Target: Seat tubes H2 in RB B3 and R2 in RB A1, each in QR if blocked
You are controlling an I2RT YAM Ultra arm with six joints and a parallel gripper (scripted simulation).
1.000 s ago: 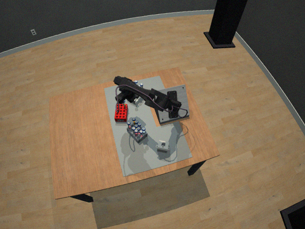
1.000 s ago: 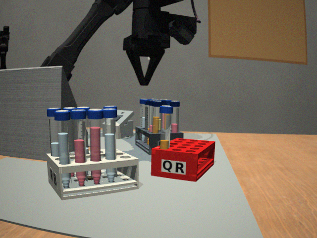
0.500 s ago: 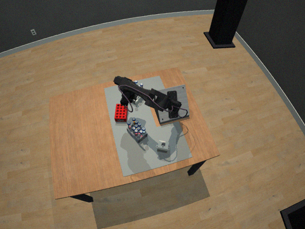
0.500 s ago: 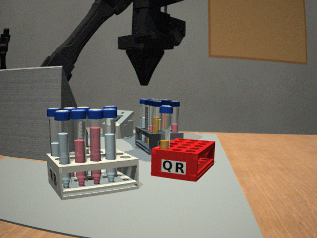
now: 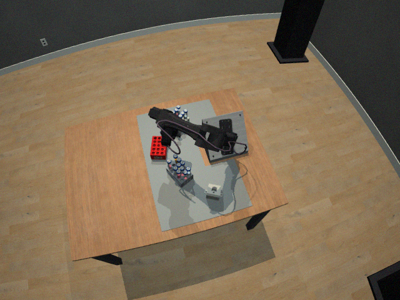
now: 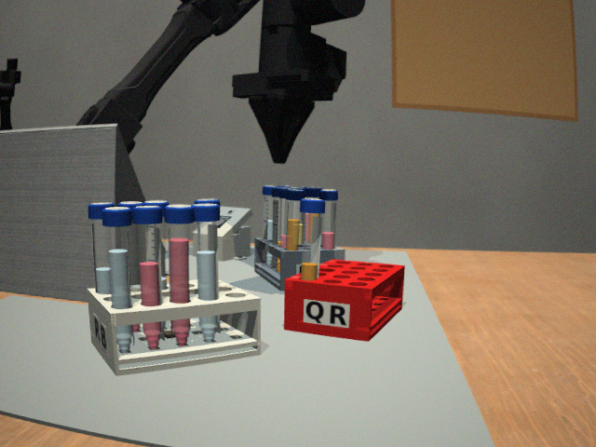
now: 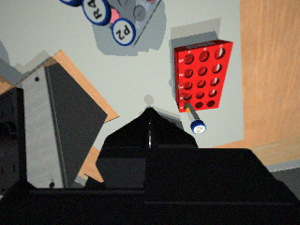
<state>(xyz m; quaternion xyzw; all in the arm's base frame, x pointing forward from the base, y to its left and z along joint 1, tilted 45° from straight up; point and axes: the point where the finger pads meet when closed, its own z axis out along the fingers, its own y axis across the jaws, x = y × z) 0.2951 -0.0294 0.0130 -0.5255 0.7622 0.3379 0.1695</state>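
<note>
Now: hand 28 cm to the right of the done button box, 16 cm past it and 12 cm above it. Also, from my hand: red rack QR: 14 cm below, 8 cm ahead, 5 cm to the right; then white rack RB: 19 cm to the right, 14 cm below, 5 cm behind; then grey rack RA: 14 cm below, 13 cm to the left, 1 cm behind.
</note>
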